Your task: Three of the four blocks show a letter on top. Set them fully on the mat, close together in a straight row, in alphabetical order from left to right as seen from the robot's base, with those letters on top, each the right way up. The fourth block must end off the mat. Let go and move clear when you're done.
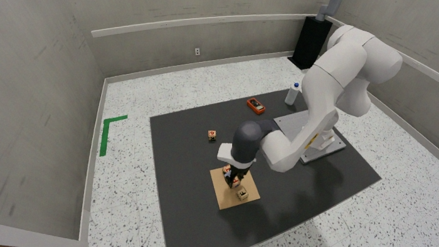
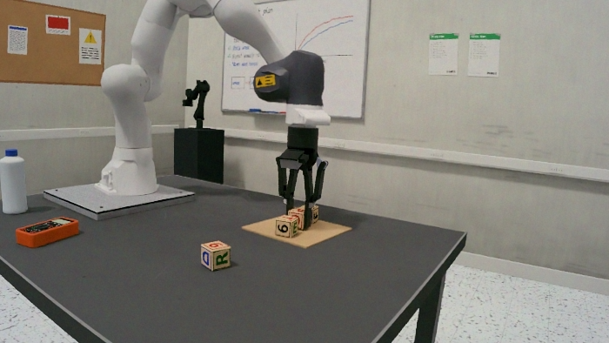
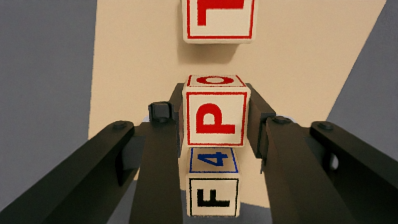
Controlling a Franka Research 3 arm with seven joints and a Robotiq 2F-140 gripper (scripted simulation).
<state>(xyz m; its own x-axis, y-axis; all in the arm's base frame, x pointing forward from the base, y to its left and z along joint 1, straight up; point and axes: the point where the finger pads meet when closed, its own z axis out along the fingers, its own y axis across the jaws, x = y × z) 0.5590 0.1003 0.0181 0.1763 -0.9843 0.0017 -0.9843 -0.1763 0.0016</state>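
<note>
Now: the tan mat 4 cm below my hand. From my hand the other things lie so: white bottle: 63 cm behind, 45 cm to the right, 4 cm above; then orange meter: 35 cm behind, 47 cm to the right, 3 cm below; then T block: 1 cm ahead, 7 cm to the right, 2 cm below.
</note>
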